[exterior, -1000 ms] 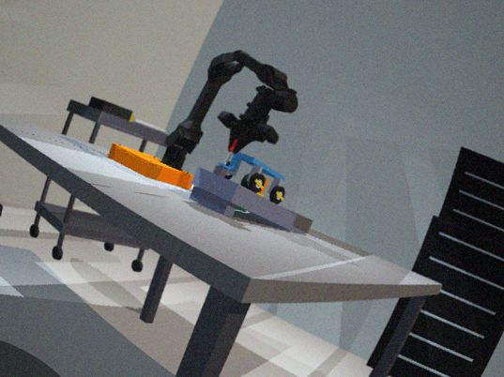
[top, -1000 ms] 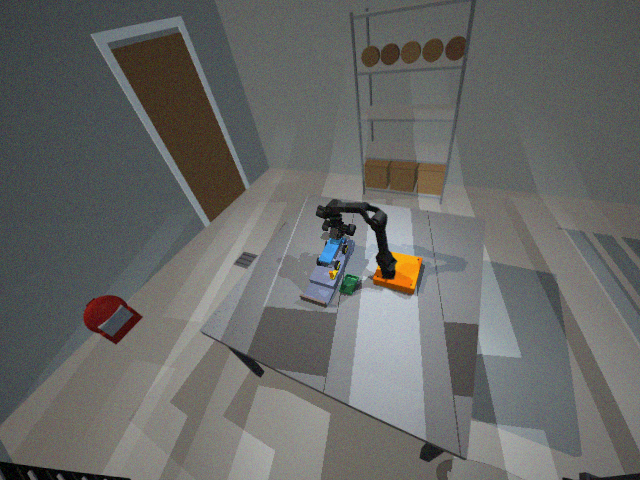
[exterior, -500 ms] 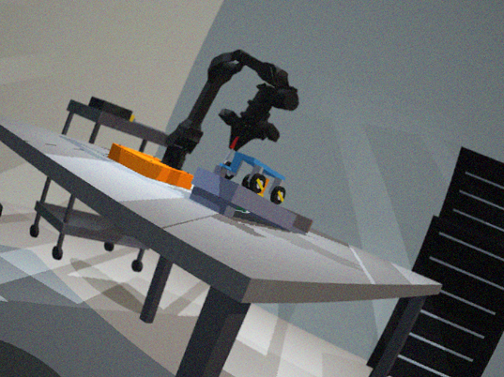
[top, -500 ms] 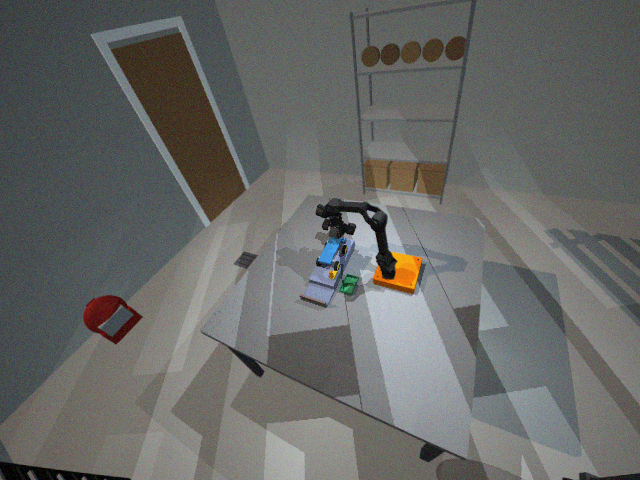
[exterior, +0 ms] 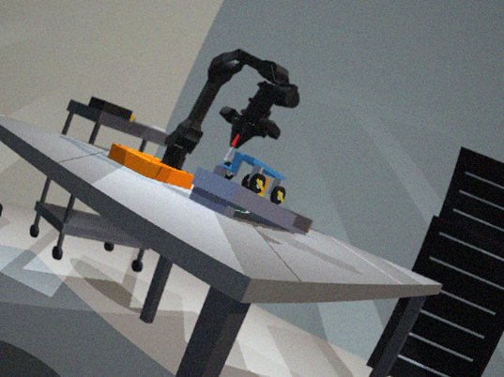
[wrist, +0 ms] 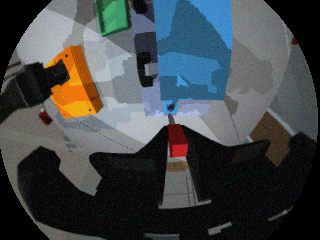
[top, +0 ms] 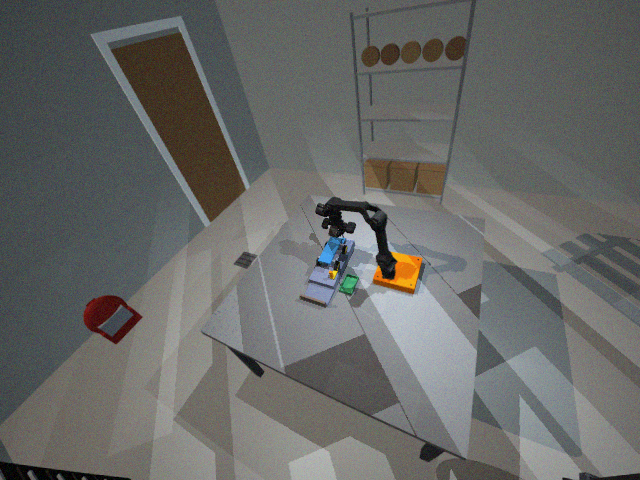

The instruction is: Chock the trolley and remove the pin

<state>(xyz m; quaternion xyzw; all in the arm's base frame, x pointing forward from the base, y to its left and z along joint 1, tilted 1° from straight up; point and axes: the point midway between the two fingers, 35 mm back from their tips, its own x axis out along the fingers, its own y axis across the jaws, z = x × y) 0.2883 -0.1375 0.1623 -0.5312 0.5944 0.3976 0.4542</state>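
My gripper tip is 9 cm past the green tray, 23 cm to the right of it and 18 cm above it. The rest, counted from my gripper tip: red-headed stop pin right at my gripper tip; grey ramp 4 cm ahead, 11 cm to the left, 13 cm below; blue trolley 4 cm ahead, 11 cm to the left, 6 cm below.
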